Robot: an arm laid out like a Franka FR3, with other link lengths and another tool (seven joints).
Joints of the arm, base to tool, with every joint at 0 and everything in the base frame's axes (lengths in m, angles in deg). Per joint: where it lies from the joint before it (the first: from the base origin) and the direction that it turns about. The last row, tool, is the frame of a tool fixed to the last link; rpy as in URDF.
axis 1: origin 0 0 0.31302 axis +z
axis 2: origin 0 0 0 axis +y
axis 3: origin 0 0 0.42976 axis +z
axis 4: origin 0.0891 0 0 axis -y
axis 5: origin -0.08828 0 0.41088 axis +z
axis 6: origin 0 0 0 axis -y
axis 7: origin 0.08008 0 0 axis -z
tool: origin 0.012 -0.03 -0.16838 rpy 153.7 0 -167.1
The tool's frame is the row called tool.
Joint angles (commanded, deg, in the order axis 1, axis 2, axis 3, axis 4, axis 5, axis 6, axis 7), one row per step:
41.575 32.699 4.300 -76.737 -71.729 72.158 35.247
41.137 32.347 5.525 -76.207 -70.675 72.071 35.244
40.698 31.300 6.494 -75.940 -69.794 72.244 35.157
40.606 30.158 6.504 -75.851 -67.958 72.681 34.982
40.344 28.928 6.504 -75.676 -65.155 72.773 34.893
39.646 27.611 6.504 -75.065 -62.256 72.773 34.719
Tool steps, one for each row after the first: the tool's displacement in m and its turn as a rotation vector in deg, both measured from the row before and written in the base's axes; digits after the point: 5 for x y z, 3 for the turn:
-0.00408 0.00382 0.00379 1.750 0.528 0.154
-0.00480 0.00046 0.01157 1.887 0.040 0.276
-0.00428 -0.00308 0.00949 2.154 0.482 -0.175
-0.00541 -0.00590 0.00857 2.783 0.988 -0.894
-0.00300 -0.01050 0.01259 3.168 0.759 -1.338

